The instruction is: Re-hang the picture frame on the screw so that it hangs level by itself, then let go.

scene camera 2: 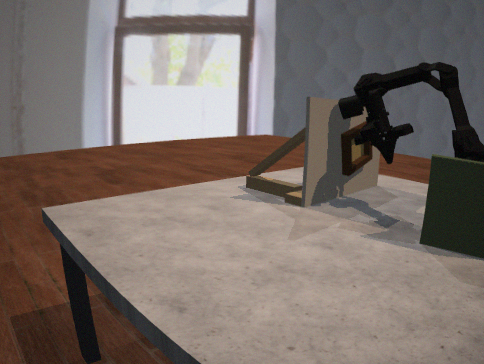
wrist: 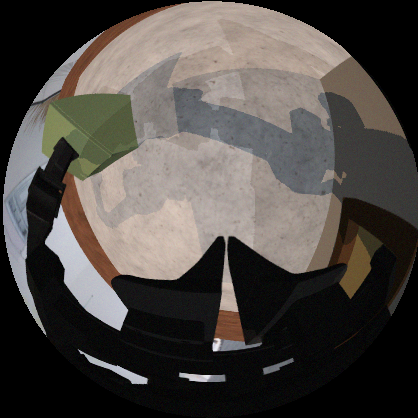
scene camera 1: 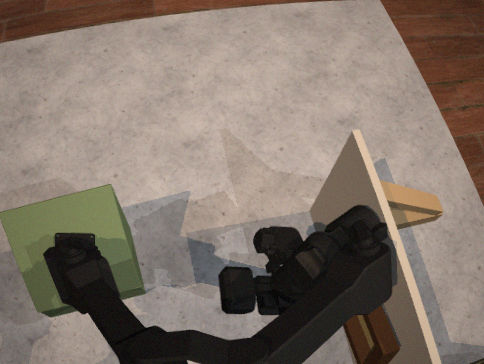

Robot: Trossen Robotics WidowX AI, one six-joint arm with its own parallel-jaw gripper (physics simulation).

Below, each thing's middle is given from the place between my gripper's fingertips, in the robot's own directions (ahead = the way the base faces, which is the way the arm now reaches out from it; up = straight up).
Right now the brown picture frame (scene camera 1: 373, 331) is 15 cm ahead of my hand, 3 cm to the right of it and 3 cm above it. The rest, counted from my hand: wooden brace and base (scene camera 2: 292, 193) 30 cm ahead, 1 cm below; then upright tan board (scene camera 1: 353, 180) 17 cm ahead, 1 cm to the right, 2 cm above.
